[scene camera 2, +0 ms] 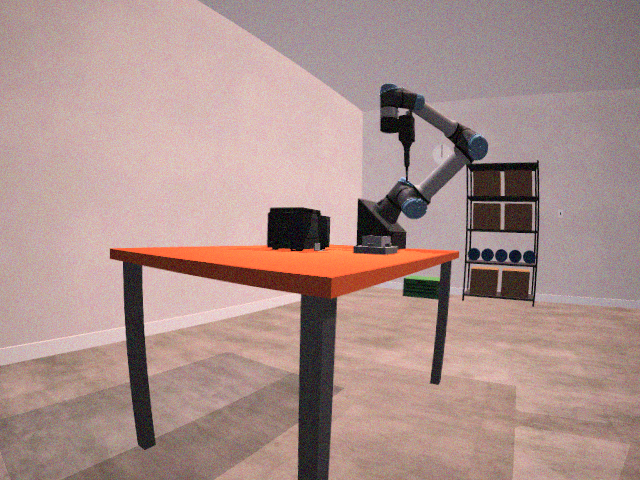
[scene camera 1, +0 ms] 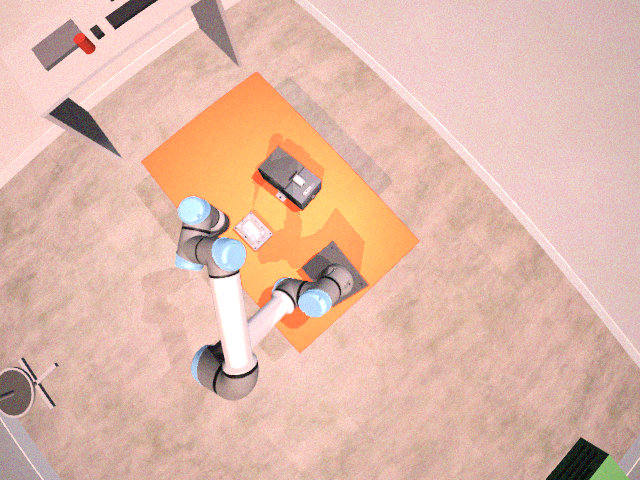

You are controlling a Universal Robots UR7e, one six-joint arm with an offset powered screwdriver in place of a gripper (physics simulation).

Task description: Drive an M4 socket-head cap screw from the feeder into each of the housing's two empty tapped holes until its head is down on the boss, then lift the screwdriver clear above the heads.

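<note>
My screwdriver (scene camera 2: pixel 406 179) points straight down in the scene camera 2 view, with its tip high above the table top. In the scene camera 1 view it is hidden under the wrist, to the left of the housing. Whether a screw is on the tip is too small to tell. The housing (scene camera 1: pixel 253 230) (scene camera 2: pixel 375 249), a light plate with a raised middle and small dark spots at its corners, lies flat near the table's robot-side edge. Which of its holes are empty cannot be told. The dark box-shaped feeder (scene camera 1: pixel 283 170) (scene camera 2: pixel 293 228) stands apart from the housing.
The orange table (scene camera 1: pixel 206 139) (scene camera 2: pixel 222 260) bears these things and the arm's dark base plate (scene camera 1: pixel 315 264). The arm's elbow (scene camera 1: pixel 235 379) (scene camera 2: pixel 475 146) juts out beyond the table. A storage rack (scene camera 2: pixel 536 232) stands behind the robot, and a side bench with a red cylinder (scene camera 1: pixel 84 43) at the upper left.
</note>
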